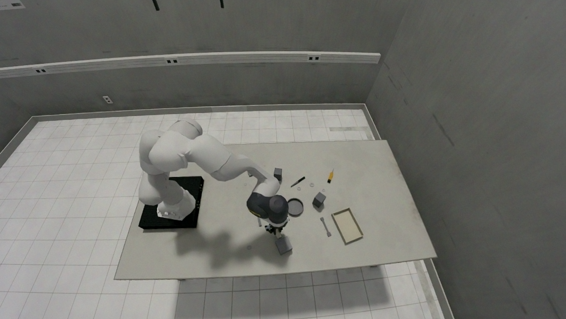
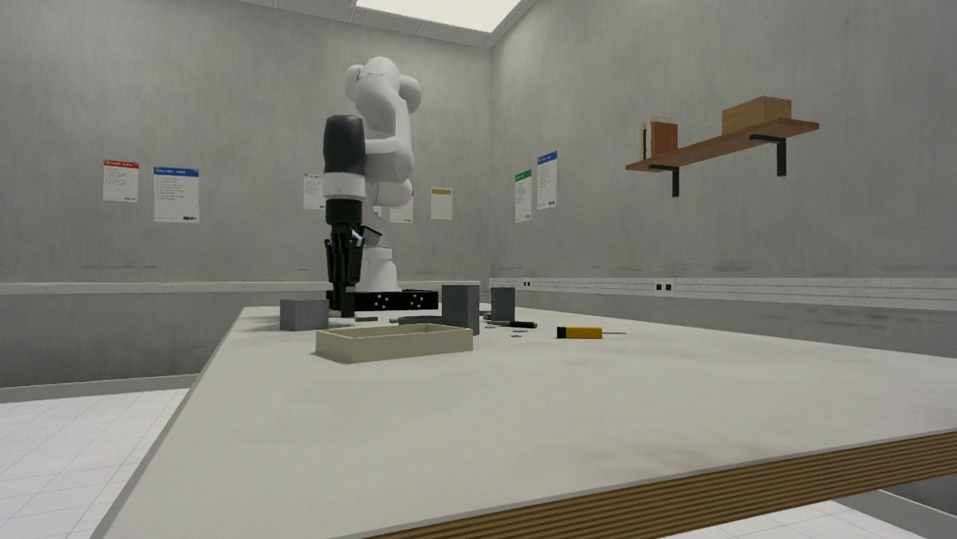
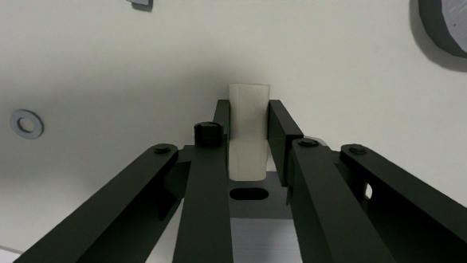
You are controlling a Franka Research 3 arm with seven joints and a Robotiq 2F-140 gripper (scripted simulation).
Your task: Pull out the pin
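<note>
The flat grey bar is 10 cm behind my hand, 7 cm to the left of it and 5 cm below it. Also, from my hand: wrench (29 cm ahead, 5 cm below, 1 cm to the left); then short rod (14 cm to the left, 5 cm below, 3 cm behind); then round dish (14 cm to the left, 12 cm ahead, 4 cm below).
</note>
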